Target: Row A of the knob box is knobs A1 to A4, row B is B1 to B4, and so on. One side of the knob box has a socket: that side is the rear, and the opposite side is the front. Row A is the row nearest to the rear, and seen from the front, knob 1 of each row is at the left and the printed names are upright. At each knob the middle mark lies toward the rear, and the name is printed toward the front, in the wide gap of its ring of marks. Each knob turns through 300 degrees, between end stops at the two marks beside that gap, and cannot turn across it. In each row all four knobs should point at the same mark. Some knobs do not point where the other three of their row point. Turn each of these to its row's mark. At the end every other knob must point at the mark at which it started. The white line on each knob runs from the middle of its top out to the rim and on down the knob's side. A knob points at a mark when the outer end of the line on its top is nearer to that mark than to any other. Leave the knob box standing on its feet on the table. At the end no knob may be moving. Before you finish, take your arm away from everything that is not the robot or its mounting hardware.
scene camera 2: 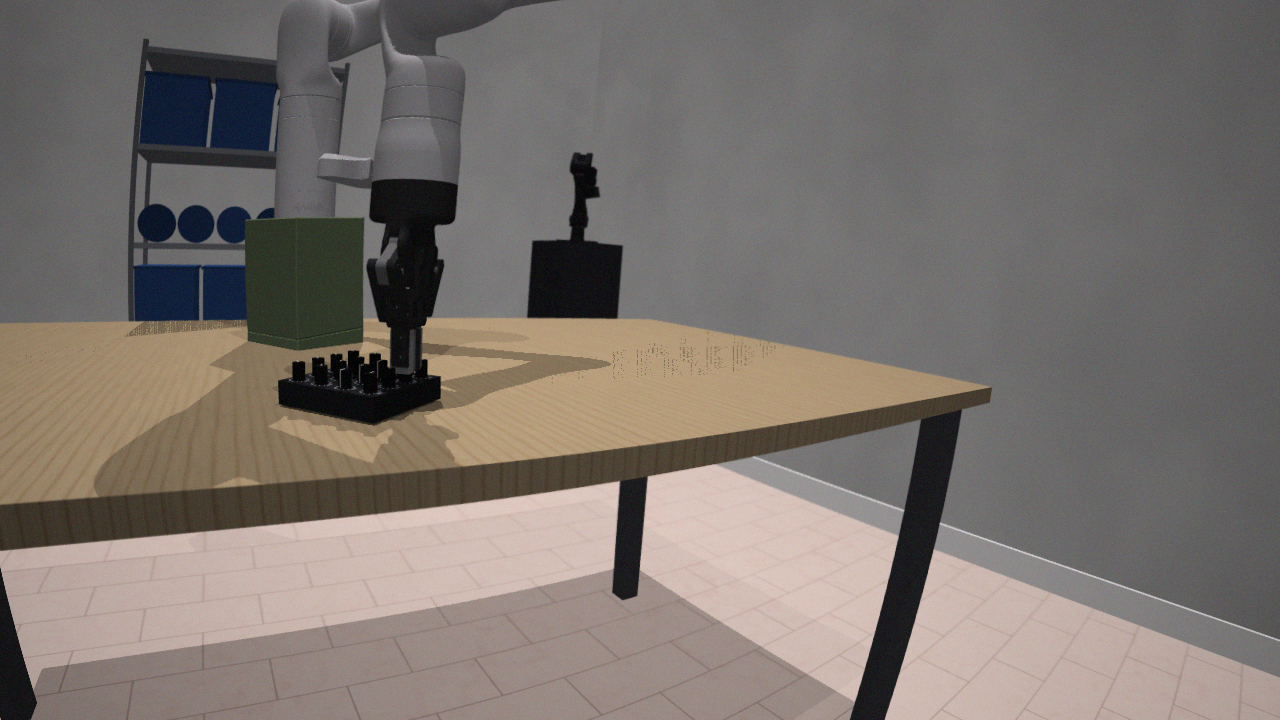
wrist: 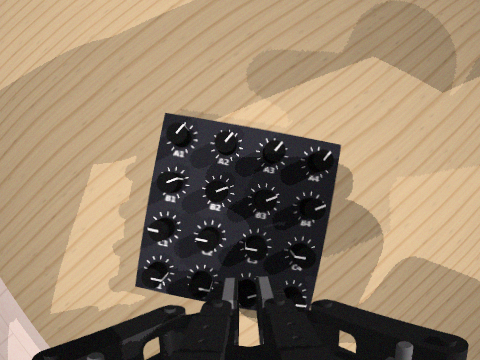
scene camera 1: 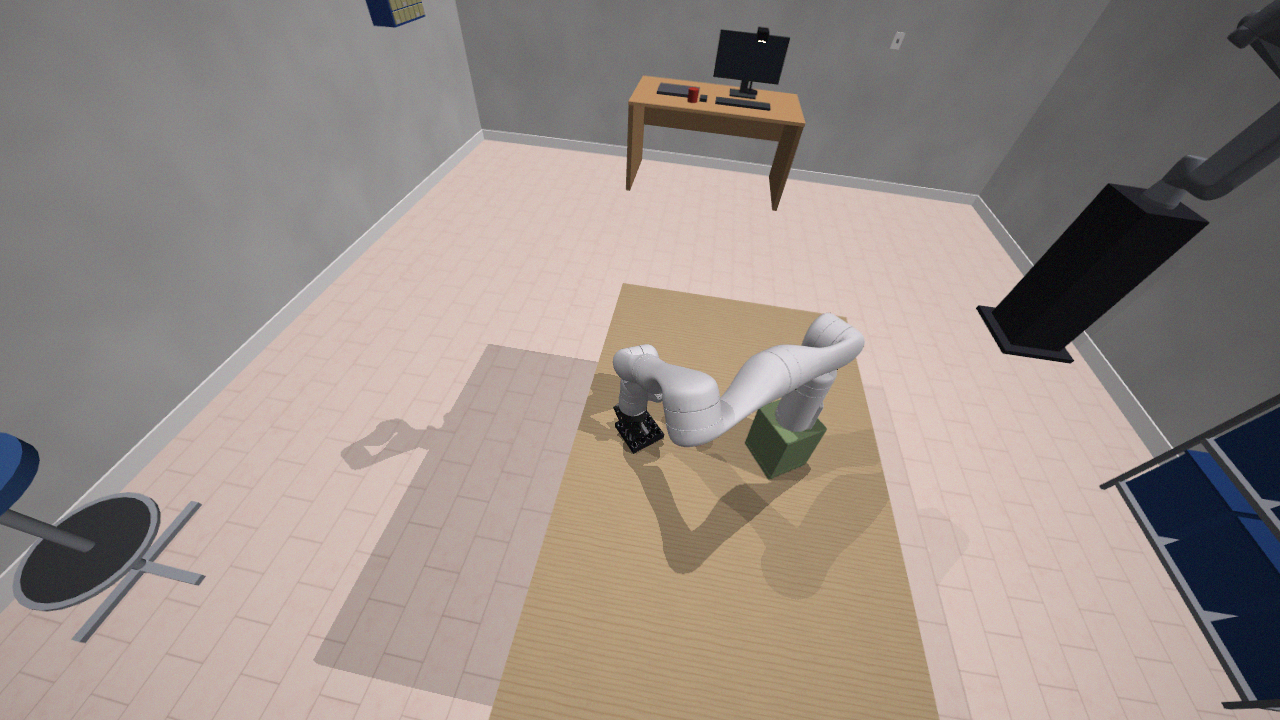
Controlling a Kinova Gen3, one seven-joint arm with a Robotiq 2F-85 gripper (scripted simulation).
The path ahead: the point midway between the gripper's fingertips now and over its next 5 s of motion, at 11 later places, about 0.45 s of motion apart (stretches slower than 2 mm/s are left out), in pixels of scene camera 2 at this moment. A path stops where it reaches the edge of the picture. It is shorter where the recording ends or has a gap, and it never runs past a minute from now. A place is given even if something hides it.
The gripper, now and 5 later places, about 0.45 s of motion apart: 405, 371; 399, 353; 401, 333; 401, 324; 395, 249; 407, 187
